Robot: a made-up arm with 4 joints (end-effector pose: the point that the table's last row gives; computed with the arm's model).
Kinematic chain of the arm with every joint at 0, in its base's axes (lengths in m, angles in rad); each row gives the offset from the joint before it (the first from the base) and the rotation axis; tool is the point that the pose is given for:
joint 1: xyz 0 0 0.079 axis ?
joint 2: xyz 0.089 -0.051 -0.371 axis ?
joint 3: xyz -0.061 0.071 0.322 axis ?
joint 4: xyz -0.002 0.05 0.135 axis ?
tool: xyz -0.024 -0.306 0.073
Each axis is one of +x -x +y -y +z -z.
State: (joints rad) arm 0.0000 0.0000 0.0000 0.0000
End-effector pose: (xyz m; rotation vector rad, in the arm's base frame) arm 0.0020 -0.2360 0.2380 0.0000 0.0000 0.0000
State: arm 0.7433 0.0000 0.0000 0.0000
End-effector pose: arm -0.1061 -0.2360 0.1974 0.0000 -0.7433 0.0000
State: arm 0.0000 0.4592 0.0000 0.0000
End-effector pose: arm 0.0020 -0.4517 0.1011 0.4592 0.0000 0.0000
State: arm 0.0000 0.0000 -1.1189 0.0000
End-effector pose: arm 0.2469 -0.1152 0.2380 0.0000 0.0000 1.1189
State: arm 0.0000 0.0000 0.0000 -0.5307
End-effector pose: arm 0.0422 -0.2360 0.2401 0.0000 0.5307 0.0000
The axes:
joint 1: -y
joint 2: +x
joint 3: -z
joint 4: -y

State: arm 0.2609 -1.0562 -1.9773 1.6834
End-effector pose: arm 0.3473 0.3712 -0.0915 0.6015 -0.3574 1.6758
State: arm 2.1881 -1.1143 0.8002 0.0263
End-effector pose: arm 0.1497 0.3857 -0.0295 0.1782 -2.2541 -1.6672
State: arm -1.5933 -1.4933 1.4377 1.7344
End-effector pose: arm -0.4392 0.3774 0.3240 -1.0402 -1.1633 1.3281
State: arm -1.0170 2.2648 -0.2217 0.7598
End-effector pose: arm -0.7023 -0.3061 -0.3744 1.5060 -0.1128 -1.6676
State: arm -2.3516 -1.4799 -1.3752 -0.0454
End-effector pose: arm -0.4220 0.4777 0.1104 -0.6097 -1.9305 -1.8718
